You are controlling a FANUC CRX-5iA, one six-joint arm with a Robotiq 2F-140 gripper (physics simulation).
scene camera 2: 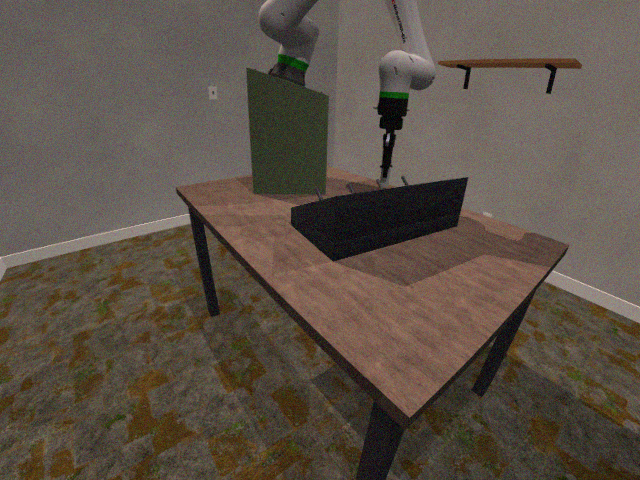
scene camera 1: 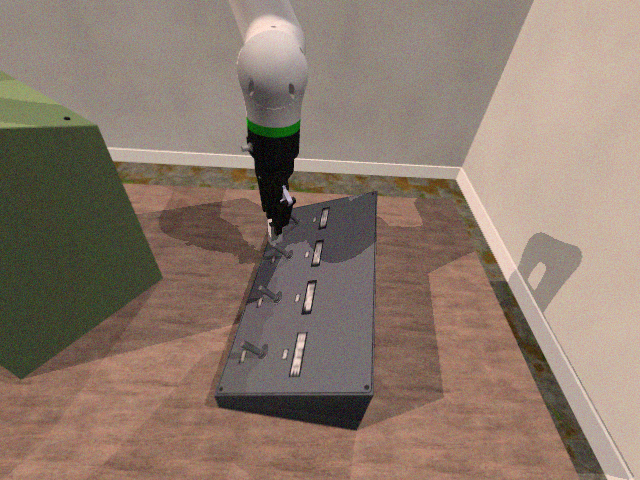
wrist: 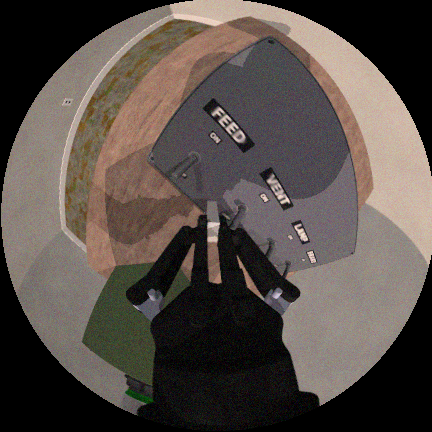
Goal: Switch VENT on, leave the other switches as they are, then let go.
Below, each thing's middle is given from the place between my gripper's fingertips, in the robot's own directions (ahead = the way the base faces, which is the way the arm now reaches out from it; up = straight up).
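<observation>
Here is the dark sloped switch panel (scene camera 1: 317, 366). Counted from my hand, the panel is 10 cm to the right and 2 cm below, and it is also 11 cm ahead.
</observation>
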